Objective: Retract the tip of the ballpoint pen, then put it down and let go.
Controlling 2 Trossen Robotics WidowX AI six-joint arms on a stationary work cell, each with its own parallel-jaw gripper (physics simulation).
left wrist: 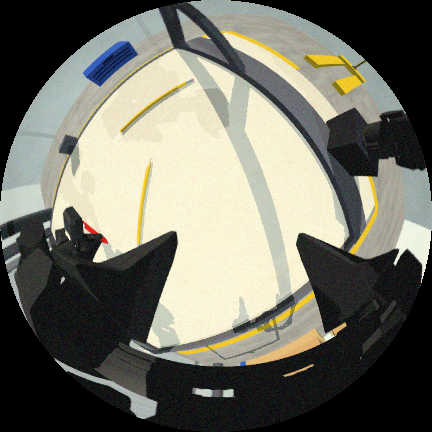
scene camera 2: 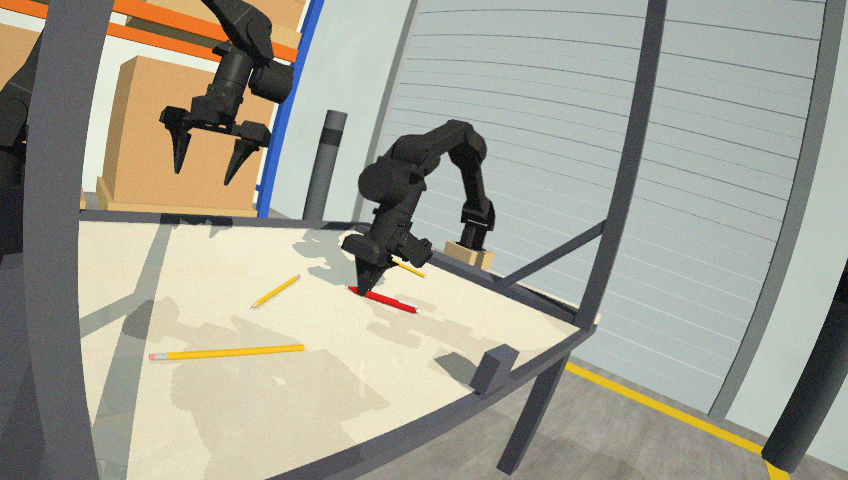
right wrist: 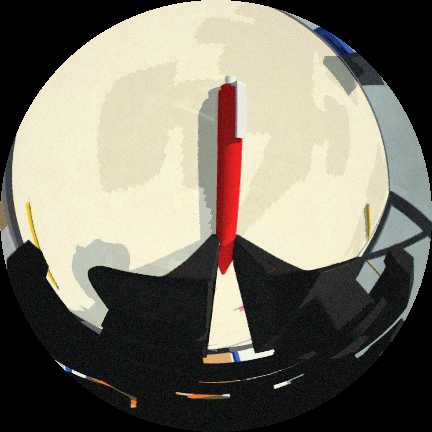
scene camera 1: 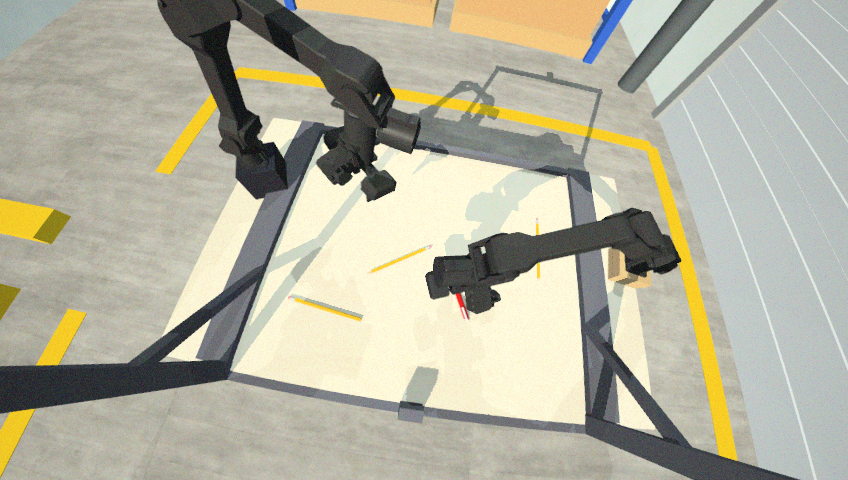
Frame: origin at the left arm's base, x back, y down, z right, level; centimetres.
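Seen in the pictures: left gripper, fingertip midpoint: (left wrist: 240, 238) (scene camera 2: 200, 179) (scene camera 1: 357, 187); right gripper, fingertip midpoint: (left wrist: 101, 236) (scene camera 2: 362, 295) (right wrist: 224, 239); left arm's base at its link origin: (left wrist: 368, 140) (scene camera 1: 255, 158); right arm's base at its link origin: (scene camera 2: 470, 247) (scene camera 1: 635, 264).
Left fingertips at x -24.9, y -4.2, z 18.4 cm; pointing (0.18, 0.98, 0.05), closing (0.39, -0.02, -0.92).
Offsets run from my left fingertips to a thing's top centre.
The red ballpoint pen {dx -18.5, dy +13.2, dz +28.2 cm} (scene camera 1: 461, 306) (scene camera 2: 389, 301) (left wrist: 95, 233) (right wrist: 230, 185) lies at or very near the table top, with its white clip and white button at the end away from the right gripper. My right gripper (scene camera 2: 363, 291) (right wrist: 224, 239) is low at the table and shut on the pen near its tapered end. That end shows as red between the fingers in the right wrist view; whether a writing point sticks out is too small to tell. My left gripper (scene camera 1: 357, 177) (scene camera 2: 202, 177) (left wrist: 240, 238) is open and empty, high above the table's far left part.
A yellow pencil {dx -6.3, dy +13.9, dz +14.7 cm} (scene camera 1: 399, 259) (scene camera 2: 274, 291) lies left of the pen. Another pencil {dx +14.6, dy +14.1, dz +22.4 cm} (scene camera 1: 327, 308) (scene camera 2: 235, 352) lies farther left and nearer the front. A third pencil {dx -45.9, dy +14.1, dz +20.9 cm} (scene camera 1: 537, 249) (scene camera 2: 410, 267) lies partly behind the right arm. A dark block {dx +0.0, dy +9.1, dz +49.1 cm} (scene camera 1: 410, 411) (scene camera 2: 496, 368) stands at the front rim.
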